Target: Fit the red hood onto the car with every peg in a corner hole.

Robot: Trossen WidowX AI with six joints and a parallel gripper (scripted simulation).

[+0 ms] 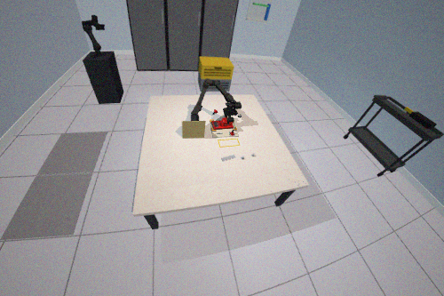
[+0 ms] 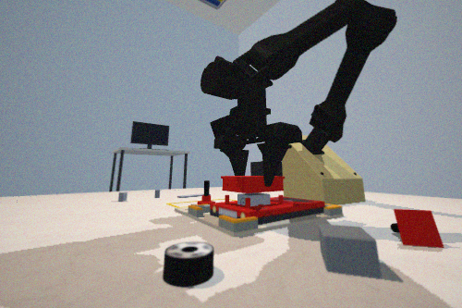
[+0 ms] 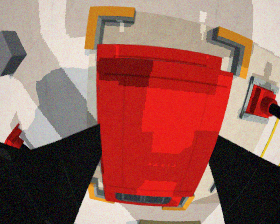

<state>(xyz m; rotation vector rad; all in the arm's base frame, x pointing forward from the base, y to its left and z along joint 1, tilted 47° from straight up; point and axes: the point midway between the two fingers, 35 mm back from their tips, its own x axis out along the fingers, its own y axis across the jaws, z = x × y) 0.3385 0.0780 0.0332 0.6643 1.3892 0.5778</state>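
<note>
Right now the grey engine block is 30 mm below my gripper tip and 10 mm to the left of it. From my gripper tip the other things lie so: jig (50 mm below, 30 mm to the right, 30 mm behind); then red hood (10 mm above); then black wheel (190 mm ahead, 120 mm to the left, 50 mm below).
</note>
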